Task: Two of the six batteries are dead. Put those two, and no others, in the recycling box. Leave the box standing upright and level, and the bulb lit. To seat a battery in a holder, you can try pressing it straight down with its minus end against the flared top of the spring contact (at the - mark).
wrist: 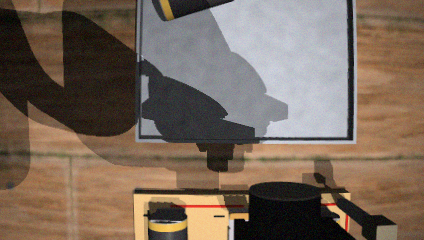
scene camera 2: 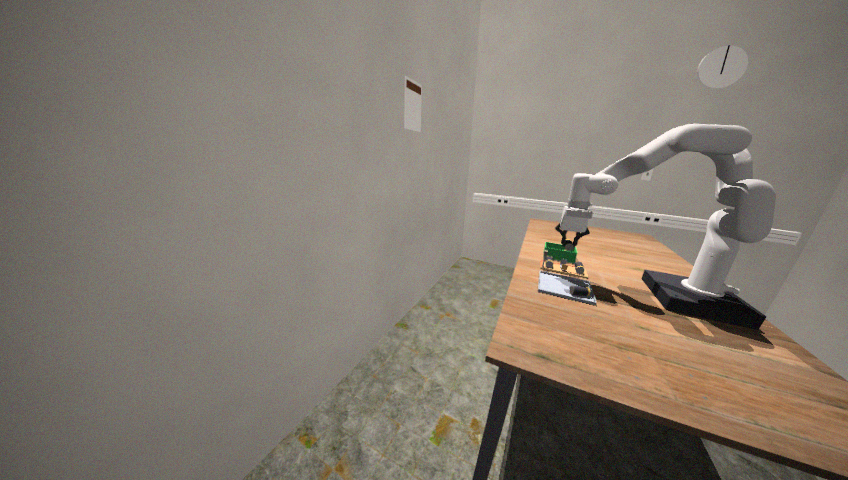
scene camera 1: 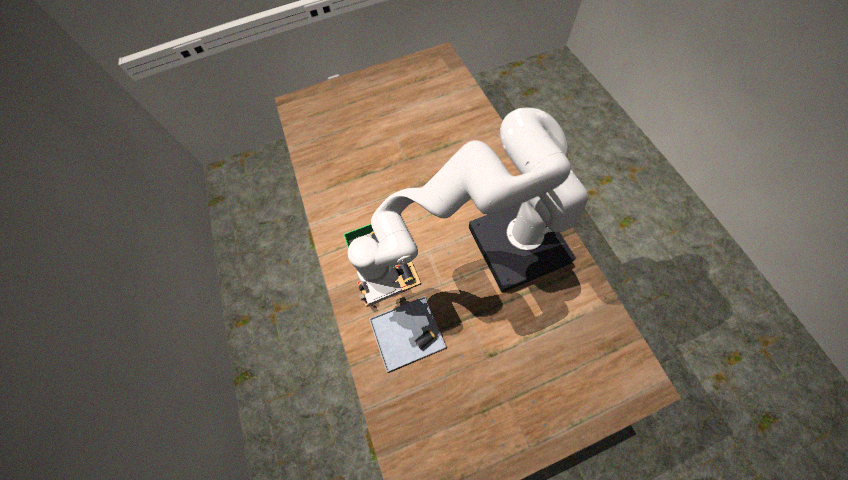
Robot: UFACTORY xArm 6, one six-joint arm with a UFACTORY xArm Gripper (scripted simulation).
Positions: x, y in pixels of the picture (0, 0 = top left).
Scene:
A grey tray shows in the wrist view, in scene camera 2 (549, 283) and in scene camera 1. The same spot on the grey tray: (wrist: 246, 79) is (scene camera 1: 403, 323).

